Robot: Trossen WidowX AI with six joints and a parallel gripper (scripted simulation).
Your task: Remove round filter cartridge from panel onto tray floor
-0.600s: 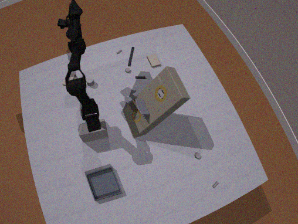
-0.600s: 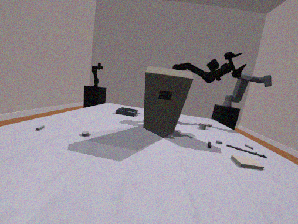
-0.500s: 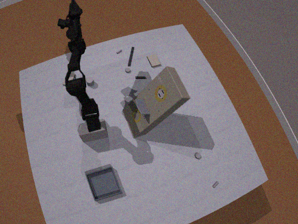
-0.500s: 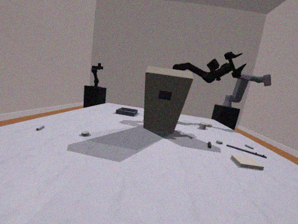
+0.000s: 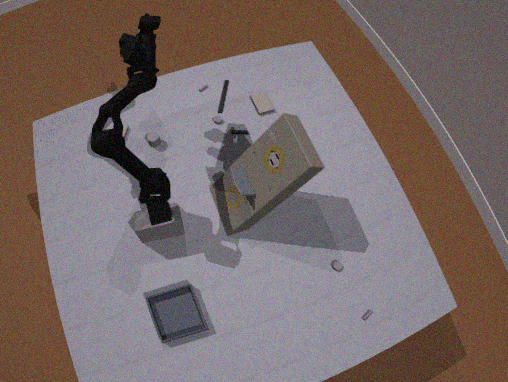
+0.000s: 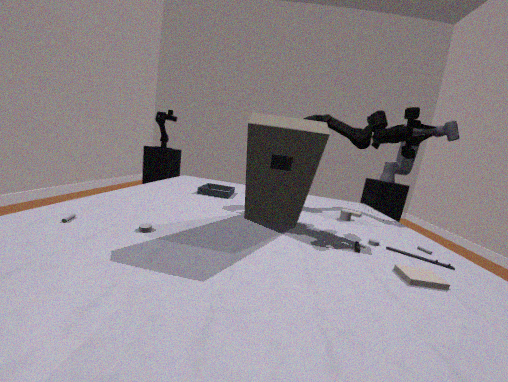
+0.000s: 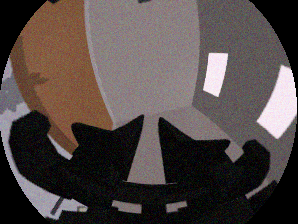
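Right now the round filter cartridge is 560 mm to the right of my gripper tip, 250 mm ahead of it and 180 mm below it. The rest, counted from my gripper tip: tan service panel (560 mm to the right, 250 mm below, 200 mm ahead); then dark square tray (850 mm to the right, 400 mm below, 170 mm behind).
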